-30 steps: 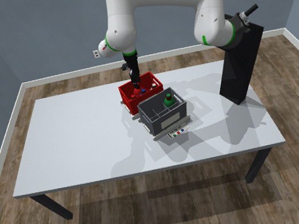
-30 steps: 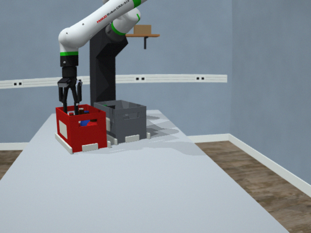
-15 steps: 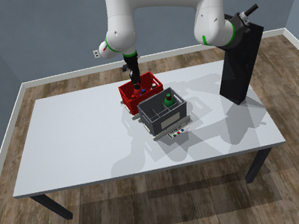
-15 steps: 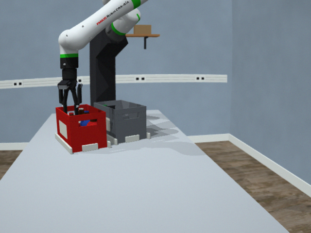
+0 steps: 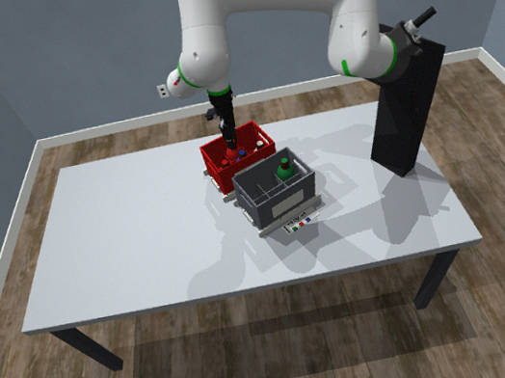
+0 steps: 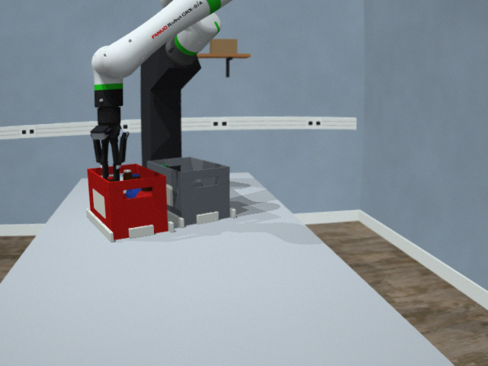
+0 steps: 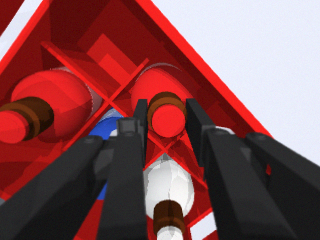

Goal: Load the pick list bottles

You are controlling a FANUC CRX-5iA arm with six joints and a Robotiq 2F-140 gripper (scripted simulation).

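Now: the red bottle 8 cm below my hand. Round my hand: white-capped bottle: 13 cm behind, 1 cm to the left, 8 cm below; then red crate: 3 cm behind, 3 cm to the left, 9 cm below; then blue-label bottle: 6 cm behind, 6 cm to the left, 8 cm below.
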